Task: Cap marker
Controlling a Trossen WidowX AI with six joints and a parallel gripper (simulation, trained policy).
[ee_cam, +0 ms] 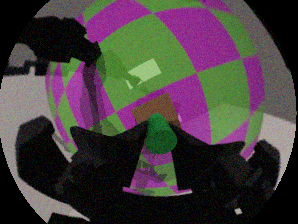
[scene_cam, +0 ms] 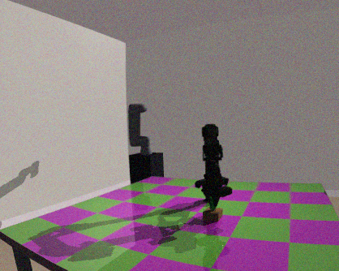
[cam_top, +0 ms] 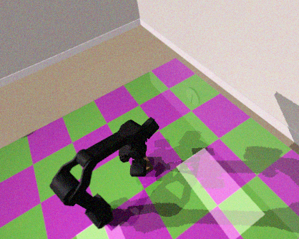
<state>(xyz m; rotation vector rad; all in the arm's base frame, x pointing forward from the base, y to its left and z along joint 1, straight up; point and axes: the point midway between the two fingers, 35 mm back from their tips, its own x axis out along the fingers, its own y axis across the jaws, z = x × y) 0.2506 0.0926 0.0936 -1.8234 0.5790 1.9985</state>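
Now: gripper tip 1 cm below the green cap. Round my gripper tip: brown holder block: 4 cm below.
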